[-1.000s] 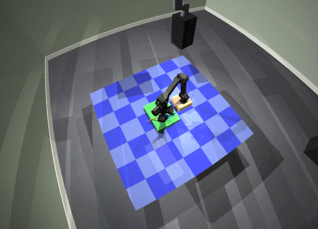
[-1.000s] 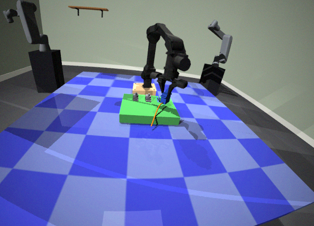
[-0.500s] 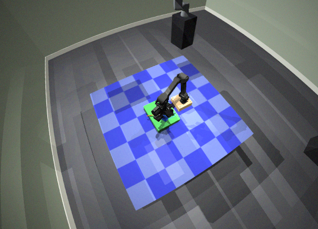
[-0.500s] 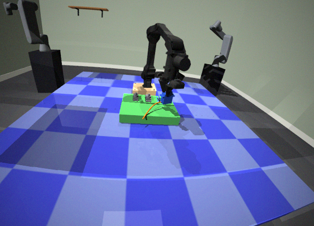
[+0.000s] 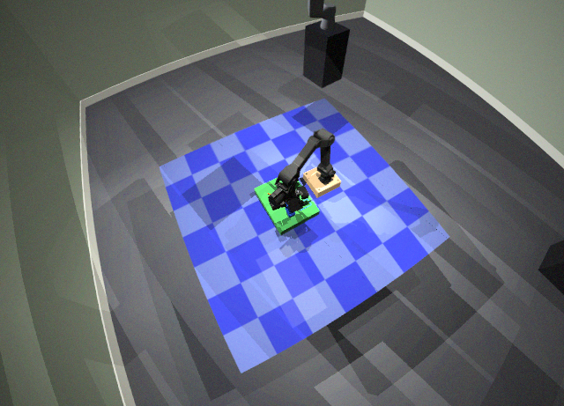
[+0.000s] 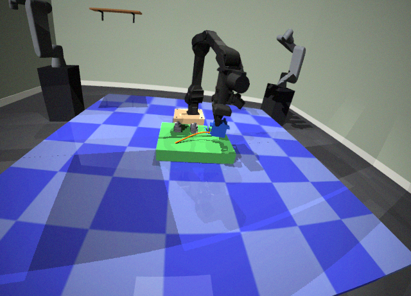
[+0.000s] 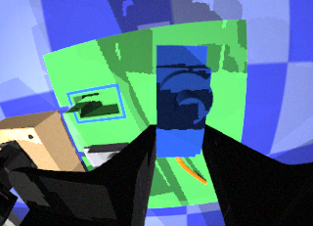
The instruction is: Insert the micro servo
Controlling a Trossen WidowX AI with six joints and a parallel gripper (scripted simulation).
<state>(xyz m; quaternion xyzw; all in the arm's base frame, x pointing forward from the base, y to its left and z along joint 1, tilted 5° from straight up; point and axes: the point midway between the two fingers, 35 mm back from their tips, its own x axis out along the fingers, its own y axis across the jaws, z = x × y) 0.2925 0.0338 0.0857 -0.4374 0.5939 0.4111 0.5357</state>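
The green deck is 10 cm below my gripper tip and 8 cm to the right of it.
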